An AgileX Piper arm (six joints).
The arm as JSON. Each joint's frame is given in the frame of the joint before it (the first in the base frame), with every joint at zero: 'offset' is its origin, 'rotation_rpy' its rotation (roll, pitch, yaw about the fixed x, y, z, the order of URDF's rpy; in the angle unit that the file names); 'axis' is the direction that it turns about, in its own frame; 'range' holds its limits. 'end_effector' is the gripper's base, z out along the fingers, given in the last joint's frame.
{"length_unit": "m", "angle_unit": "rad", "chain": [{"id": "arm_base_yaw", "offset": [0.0, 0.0, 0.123], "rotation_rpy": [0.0, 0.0, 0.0], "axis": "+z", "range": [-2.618, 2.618]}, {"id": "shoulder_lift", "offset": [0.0, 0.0, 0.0], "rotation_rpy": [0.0, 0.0, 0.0], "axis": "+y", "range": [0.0, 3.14]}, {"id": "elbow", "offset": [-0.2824, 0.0, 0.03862], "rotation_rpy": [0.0, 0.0, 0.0], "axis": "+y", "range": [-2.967, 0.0]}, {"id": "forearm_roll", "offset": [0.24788, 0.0, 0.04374], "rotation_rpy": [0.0, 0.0, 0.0], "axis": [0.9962, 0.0, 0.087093], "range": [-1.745, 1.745]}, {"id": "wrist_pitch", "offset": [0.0, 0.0, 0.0], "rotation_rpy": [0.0, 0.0, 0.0], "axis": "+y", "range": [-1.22, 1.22]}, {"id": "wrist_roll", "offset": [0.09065, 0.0, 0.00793], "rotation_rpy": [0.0, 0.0, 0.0], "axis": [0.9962, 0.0, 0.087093], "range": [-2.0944, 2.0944]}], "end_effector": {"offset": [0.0, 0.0, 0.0], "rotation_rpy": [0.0, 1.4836, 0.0]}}
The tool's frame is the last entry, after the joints.
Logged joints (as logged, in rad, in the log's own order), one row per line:
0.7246, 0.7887, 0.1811, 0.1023, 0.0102, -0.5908
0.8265, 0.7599, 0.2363, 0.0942, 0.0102, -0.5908
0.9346, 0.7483, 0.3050, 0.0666, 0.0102, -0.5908
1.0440, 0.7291, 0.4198, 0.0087, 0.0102, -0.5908
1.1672, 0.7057, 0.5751, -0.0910, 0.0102, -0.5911
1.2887, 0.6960, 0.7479, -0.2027, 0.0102, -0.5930
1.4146, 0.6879, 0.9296, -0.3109, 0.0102, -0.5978
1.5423, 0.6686, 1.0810, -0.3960, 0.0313, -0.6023
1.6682, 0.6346, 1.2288, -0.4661, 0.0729, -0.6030
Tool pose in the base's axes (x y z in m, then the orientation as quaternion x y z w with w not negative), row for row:
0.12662, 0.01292, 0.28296, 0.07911, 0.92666, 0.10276, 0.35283
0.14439, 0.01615, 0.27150, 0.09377, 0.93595, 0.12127, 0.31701
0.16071, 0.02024, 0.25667, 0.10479, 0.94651, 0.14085, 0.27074
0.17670, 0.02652, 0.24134, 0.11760, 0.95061, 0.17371, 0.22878
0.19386, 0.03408, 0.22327, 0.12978, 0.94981, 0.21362, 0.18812
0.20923, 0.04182, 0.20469, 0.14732, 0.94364, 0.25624, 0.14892
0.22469, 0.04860, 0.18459, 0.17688, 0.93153, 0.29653, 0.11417
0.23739, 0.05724, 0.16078, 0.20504, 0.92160, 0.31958, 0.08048
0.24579, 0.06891, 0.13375, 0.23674, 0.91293, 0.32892, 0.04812
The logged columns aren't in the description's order. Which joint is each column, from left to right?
Columns, left to right: shoulder_lift, wrist_pitch, forearm_roll, wrist_roll, arm_base_yaw, elbow.
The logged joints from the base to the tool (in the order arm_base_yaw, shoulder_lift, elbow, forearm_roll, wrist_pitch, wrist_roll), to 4 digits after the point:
0.0102, 0.7246, -0.5908, 0.1811, 0.7887, 0.1023
0.0102, 0.8265, -0.5908, 0.2363, 0.7599, 0.0942
0.0102, 0.9346, -0.5908, 0.3050, 0.7483, 0.0666
0.0102, 1.0440, -0.5908, 0.4198, 0.7291, 0.0087
0.0102, 1.1672, -0.5911, 0.5751, 0.7057, -0.0910
0.0102, 1.2887, -0.5930, 0.7479, 0.6960, -0.2027
0.0102, 1.4146, -0.5978, 0.9296, 0.6879, -0.3109
0.0313, 1.5423, -0.6023, 1.0810, 0.6686, -0.3960
0.0729, 1.6682, -0.6030, 1.2288, 0.6346, -0.4661

